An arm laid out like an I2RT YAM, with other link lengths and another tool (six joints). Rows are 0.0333 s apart.
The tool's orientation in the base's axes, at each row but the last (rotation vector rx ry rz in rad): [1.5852 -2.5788 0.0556]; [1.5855 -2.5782 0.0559]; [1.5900 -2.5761 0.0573]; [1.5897 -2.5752 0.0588]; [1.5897 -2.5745 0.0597]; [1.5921 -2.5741 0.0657]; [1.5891 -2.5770 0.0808]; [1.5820 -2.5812 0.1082]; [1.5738 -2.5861 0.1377]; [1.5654 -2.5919 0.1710]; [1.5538 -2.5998 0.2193]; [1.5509 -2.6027 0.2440]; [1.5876 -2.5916 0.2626]
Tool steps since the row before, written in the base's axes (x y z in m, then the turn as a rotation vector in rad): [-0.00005 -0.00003 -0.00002 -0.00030 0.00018 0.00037]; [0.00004 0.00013 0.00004 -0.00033 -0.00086 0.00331]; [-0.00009 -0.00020 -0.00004 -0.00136 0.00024 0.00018]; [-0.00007 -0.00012 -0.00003 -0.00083 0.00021 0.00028]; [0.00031 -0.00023 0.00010 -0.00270 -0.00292 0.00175]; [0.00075 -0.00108 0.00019 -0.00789 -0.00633 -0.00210]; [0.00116 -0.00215 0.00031 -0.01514 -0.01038 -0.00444]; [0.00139 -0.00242 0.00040 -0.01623 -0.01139 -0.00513]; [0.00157 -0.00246 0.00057 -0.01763 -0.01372 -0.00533]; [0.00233 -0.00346 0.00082 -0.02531 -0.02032 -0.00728]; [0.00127 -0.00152 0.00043 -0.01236 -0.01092 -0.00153]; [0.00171 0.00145 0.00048 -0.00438 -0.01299 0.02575]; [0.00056 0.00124 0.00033 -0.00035 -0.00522 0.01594]
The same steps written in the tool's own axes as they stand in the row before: [0.00005 0.00003 0.00003 0.00002 0.00036 -0.00036]; [-0.00013 0.00002 -0.00005 0.00130 0.00000 -0.00318]; [0.00021 -0.00001 0.00006 0.00041 0.00133 -0.00010]; [0.00013 0.00001 0.00005 0.00021 0.00084 -0.00023]; [0.00008 -0.00038 -0.00010 0.00400 0.00115 -0.00125]; [0.00065 -0.00115 -0.00014 0.00886 0.00417 0.00328]; [0.00143 -0.00200 -0.00016 0.01539 0.00879 0.00652]; [0.00156 -0.00234 -0.00019 0.01668 0.00931 0.00739]; [0.00153 -0.00253 -0.00031 0.01934 0.00949 0.00797]; [0.00207 -0.00370 -0.00036 0.02837 0.01331 0.01116]; [0.00079 -0.00186 -0.00017 0.01505 0.00590 0.00363]; [-0.00198 -0.00087 -0.00075 0.01765 -0.00442 -0.02280]; [-0.00128 0.00002 -0.00056 0.00738 -0.00358 -0.01463]
